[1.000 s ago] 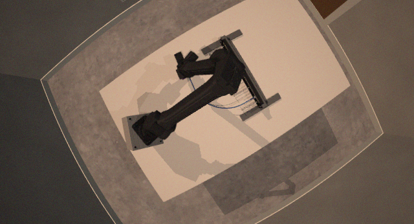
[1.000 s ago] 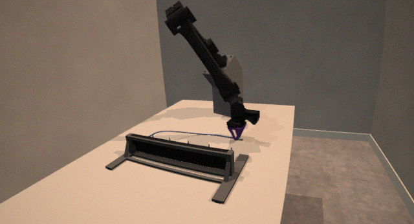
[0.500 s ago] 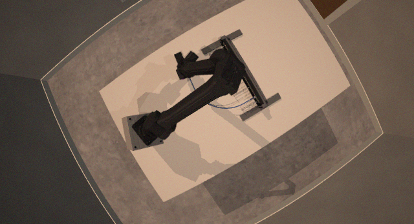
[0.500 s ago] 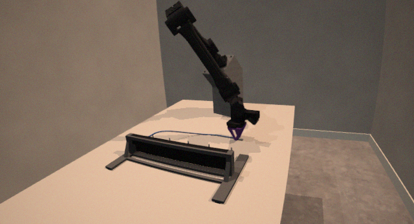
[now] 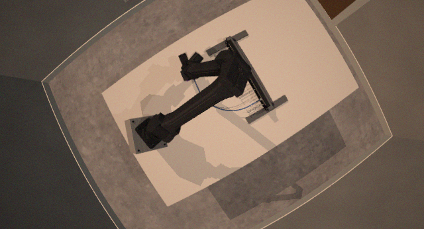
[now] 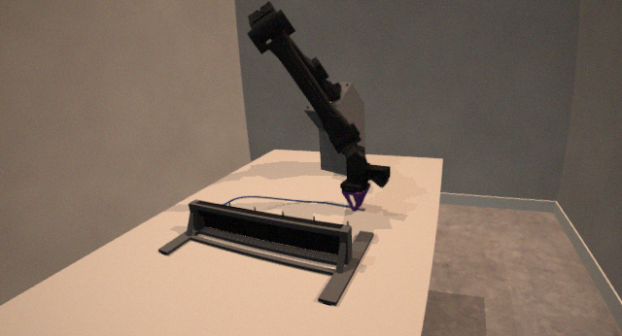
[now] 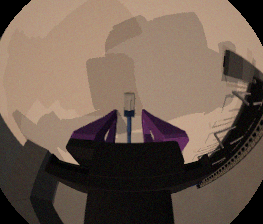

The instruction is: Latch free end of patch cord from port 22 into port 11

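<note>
The plug lies 10 mm ahead of my hand and 20 mm to the left of it.
</note>
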